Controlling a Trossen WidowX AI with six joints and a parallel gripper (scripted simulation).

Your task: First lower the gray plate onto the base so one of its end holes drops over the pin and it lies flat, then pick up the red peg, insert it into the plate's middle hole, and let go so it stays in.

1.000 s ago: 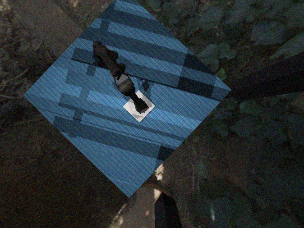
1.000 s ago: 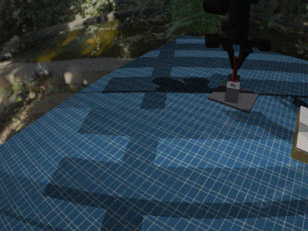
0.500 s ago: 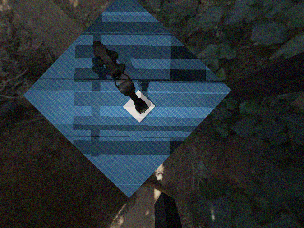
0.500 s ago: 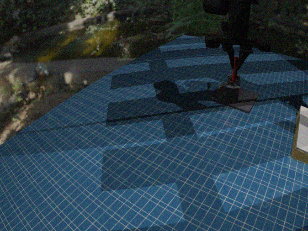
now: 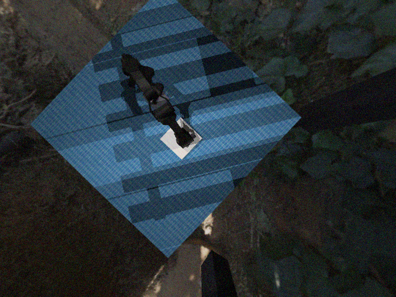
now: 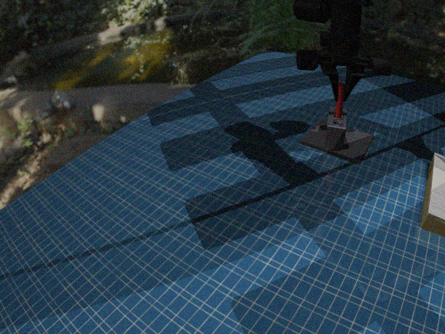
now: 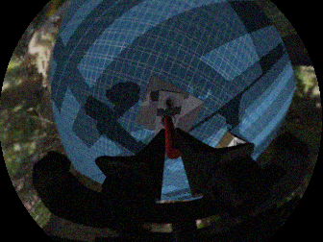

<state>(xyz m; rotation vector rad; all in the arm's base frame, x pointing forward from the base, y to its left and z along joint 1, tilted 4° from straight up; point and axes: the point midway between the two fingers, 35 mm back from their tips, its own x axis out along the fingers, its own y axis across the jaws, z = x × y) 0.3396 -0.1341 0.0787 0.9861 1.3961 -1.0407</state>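
My gripper tip is now right at the red peg. From my gripper tip the other things lie so: dark square base: 90 mm below, 20 mm to the left, 10 mm behind; gray plate: 50 mm below.
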